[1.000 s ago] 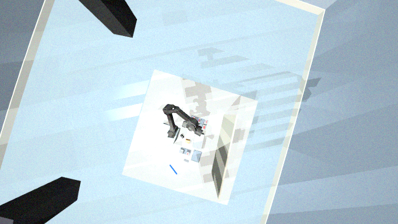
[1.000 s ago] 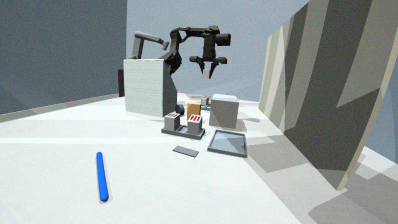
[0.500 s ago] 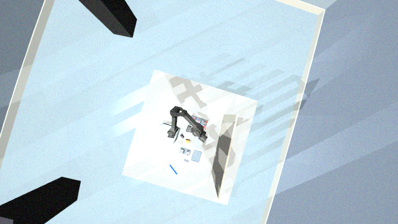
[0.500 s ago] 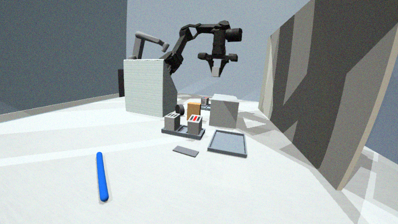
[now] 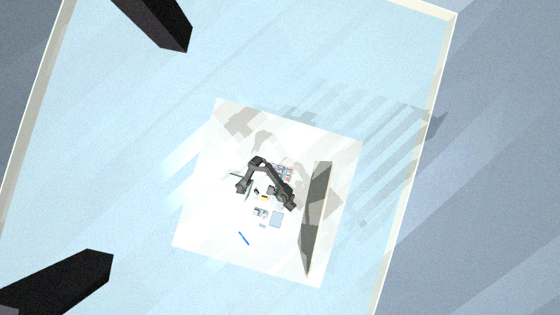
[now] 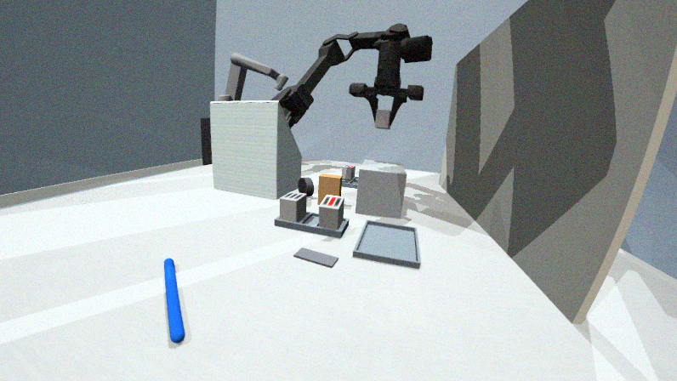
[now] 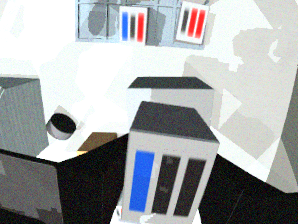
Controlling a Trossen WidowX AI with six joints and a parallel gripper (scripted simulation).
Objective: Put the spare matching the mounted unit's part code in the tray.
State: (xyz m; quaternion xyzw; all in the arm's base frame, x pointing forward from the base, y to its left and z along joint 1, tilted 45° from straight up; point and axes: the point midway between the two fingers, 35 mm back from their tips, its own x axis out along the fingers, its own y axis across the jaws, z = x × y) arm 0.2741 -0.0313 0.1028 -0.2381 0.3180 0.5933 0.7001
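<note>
The grey tray lies 27 cm to the right of my gripper tip, 19 cm below it and 3 cm ahead of it. From my gripper tip the other things lie so: grey spare block (2 cm above); mounted unit (15 cm below, 6 cm to the right, 1 cm ahead); orange box (16 cm below, 11 cm to the right, 11 cm behind).
</note>
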